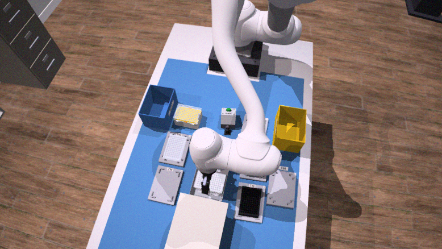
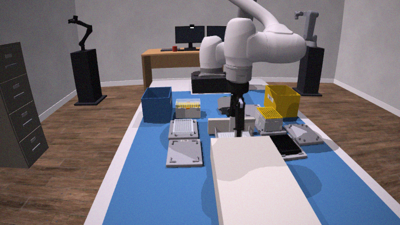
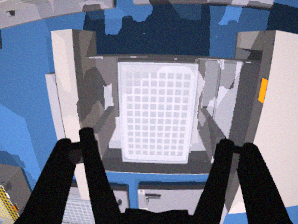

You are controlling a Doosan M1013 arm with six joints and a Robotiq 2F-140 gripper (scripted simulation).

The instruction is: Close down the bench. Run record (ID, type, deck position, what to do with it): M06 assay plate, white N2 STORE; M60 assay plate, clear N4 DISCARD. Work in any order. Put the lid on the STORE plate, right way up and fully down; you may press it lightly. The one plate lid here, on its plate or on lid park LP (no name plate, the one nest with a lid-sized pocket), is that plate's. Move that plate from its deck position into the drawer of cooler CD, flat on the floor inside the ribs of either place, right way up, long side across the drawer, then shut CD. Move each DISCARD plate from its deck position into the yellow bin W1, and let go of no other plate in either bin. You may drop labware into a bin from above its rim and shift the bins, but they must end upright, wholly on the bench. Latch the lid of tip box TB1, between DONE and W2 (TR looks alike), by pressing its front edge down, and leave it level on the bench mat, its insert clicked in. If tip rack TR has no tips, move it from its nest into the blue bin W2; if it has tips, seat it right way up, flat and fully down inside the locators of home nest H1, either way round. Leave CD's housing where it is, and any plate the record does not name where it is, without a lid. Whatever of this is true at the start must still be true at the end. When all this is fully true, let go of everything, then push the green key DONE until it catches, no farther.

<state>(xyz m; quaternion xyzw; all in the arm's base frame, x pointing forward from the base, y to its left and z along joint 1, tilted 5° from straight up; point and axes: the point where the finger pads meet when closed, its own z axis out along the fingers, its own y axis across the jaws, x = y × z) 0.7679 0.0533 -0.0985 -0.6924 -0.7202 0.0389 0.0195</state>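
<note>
Now: the clear plate lid 2 cm below my hand. Round my hand: white plate M06: 3 cm below; cooler CD: 17 cm ahead, 1 cm to the left, 2 cm below; cooler CD's drawer: 4 cm ahead, 3 cm below.
</note>
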